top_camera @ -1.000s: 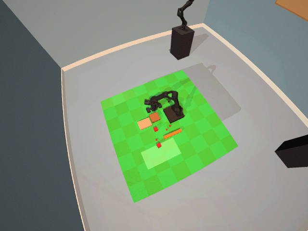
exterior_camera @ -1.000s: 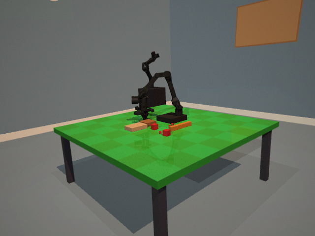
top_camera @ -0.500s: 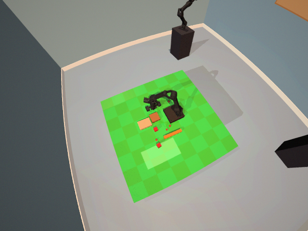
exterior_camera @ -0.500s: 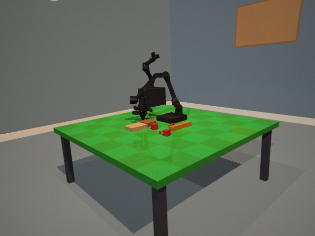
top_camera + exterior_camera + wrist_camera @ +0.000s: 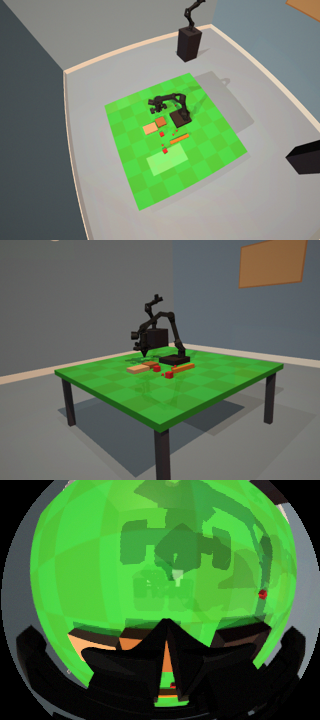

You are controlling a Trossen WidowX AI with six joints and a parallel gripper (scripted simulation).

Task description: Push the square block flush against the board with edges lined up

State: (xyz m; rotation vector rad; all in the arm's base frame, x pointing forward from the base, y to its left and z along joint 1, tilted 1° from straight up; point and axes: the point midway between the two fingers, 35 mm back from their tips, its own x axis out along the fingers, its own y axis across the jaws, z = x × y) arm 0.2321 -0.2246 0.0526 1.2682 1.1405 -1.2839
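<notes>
The brown square block is 10 cm to the left of my gripper tip, 4 cm below it and 4 cm ahead of it. The rest, counted from my gripper tip: light tan flat slab 18 cm ahead, 11 cm to the left, 4 cm below; long narrow orange board 39 cm to the left, 4 cm below, 4 cm behind.
</notes>
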